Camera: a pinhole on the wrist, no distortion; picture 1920 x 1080 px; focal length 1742.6 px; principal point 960.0 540.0 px. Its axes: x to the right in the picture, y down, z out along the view. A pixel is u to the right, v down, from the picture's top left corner.
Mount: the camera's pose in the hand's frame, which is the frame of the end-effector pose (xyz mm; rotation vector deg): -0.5 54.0 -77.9 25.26 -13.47 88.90
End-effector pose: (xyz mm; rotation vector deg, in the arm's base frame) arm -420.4 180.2 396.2 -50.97 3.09 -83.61
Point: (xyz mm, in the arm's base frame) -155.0 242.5 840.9
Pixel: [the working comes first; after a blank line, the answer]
In the camera's frame: 157.9 -128.2 564.0

1448.0 143.8
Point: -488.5 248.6 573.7
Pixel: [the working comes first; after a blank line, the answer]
In the camera's frame: -114.5 18.7 269.2

219.1 660.8
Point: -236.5 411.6 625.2
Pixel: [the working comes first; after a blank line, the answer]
In the camera's frame: 131.6 117.0 419.2

1507.2 1026.2
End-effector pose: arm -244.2 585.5 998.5 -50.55 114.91 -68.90
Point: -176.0 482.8 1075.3
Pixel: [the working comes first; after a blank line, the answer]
In the camera's frame: -95.8 -4.1 213.4

177.5 506.8
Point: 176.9 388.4 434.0
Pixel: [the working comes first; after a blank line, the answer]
In the camera's frame: 567.7 65.2 529.2

outside the picture
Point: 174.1 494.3 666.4
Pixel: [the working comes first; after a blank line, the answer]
In the camera's frame: 349.5 176.3 456.3

outside the picture
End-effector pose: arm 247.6 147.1 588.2 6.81 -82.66 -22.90
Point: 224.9 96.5 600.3
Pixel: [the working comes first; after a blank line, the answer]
In the camera's frame: -52.8 -11.5 130.0

252.9 385.9
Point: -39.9 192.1 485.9
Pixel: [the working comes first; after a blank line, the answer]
In the camera's frame: 53.0 178.7 342.1

outside the picture
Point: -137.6 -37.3 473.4
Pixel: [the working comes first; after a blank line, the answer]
In the camera's frame: -136.5 137.0 499.3

483.6 1018.2
